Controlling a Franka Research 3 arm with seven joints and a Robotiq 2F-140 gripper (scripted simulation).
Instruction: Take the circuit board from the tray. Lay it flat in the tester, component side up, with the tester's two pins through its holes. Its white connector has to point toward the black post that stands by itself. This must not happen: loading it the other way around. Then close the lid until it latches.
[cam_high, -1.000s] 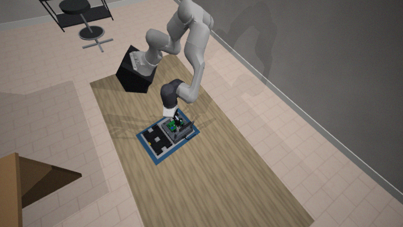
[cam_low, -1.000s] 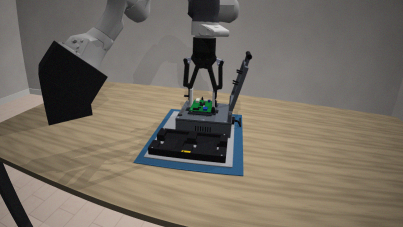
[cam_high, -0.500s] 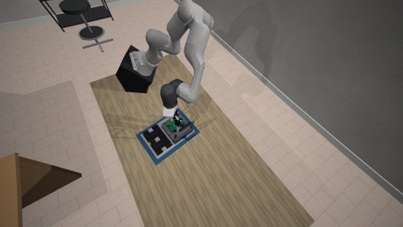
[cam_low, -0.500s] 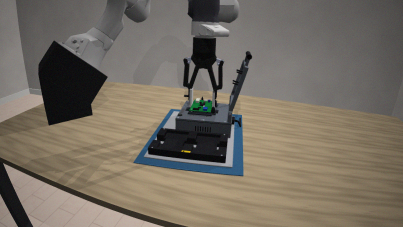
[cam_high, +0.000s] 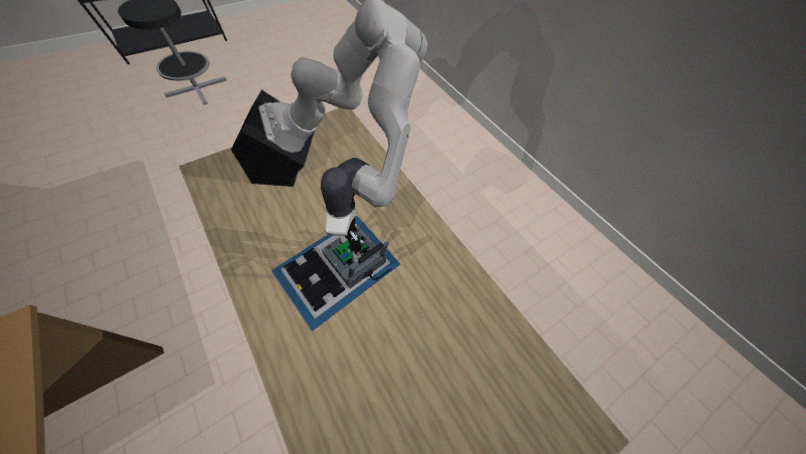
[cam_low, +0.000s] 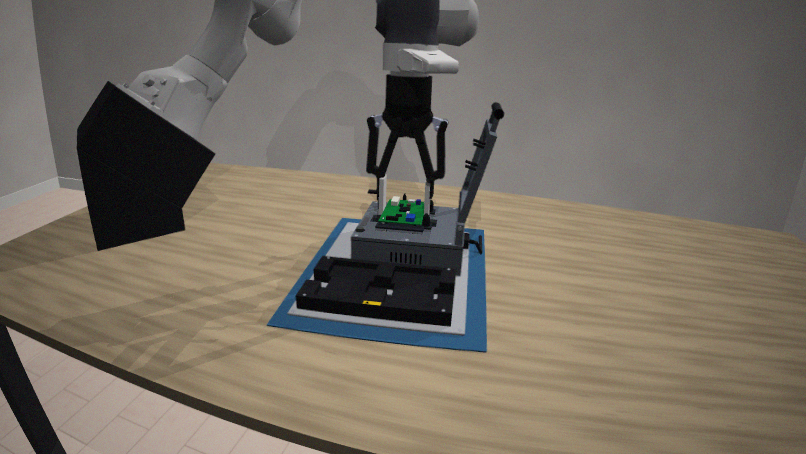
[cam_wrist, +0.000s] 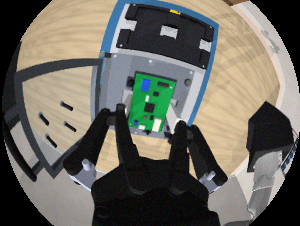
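My gripper is now 20 mm above the green circuit board. Also, from my hand: tester lid (120 mm ahead, 20 mm to the left, 80 mm above).
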